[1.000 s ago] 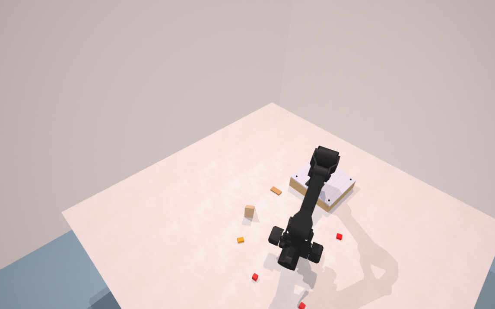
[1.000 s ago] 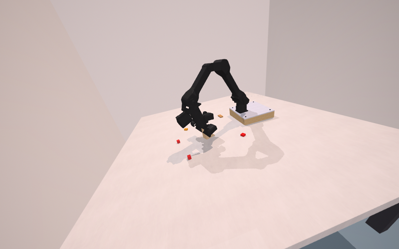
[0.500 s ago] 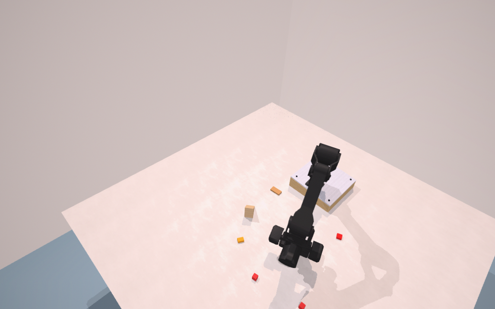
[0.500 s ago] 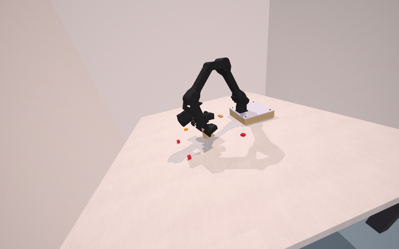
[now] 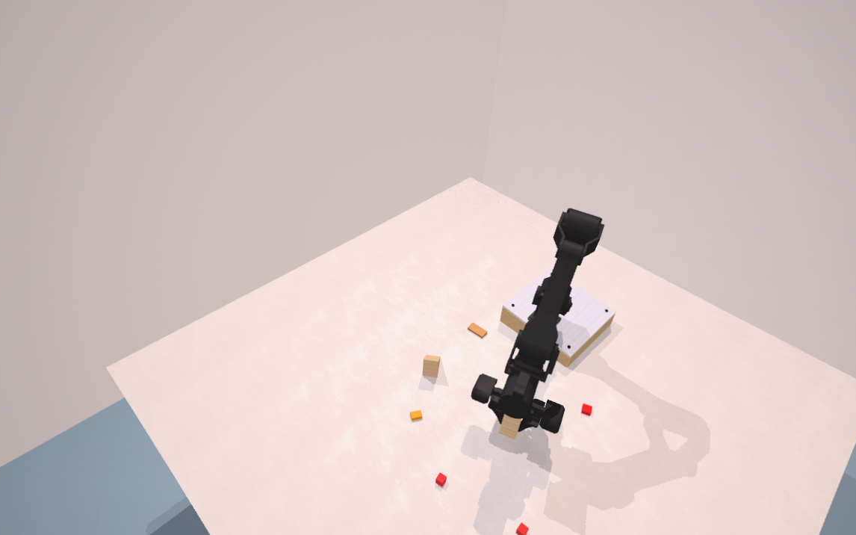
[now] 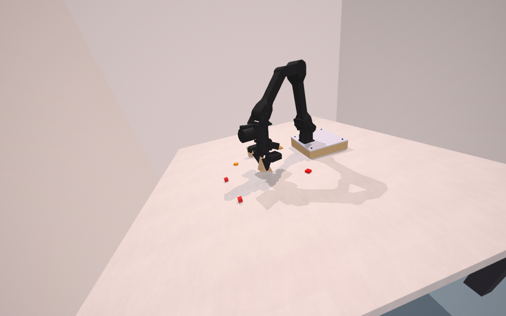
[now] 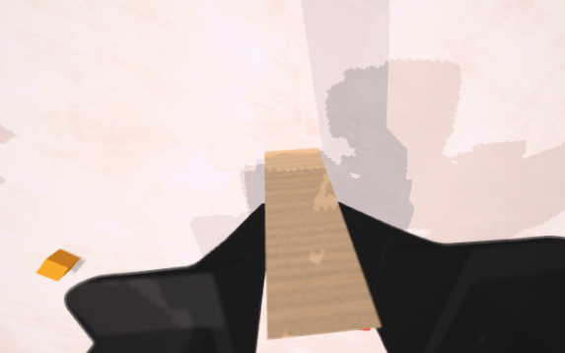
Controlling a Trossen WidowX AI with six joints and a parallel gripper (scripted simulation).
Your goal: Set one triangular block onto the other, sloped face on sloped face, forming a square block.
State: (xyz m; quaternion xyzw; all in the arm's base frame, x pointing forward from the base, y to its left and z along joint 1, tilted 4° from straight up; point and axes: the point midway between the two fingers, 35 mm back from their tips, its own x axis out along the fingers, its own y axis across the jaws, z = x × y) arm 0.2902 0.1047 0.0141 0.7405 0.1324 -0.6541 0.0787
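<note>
My gripper tip is 1 cm below the triangular block and 1 cm short of it. Round my gripper tip: small orange block 17 cm to the right, 11 cm ahead, 2 cm below.
</note>
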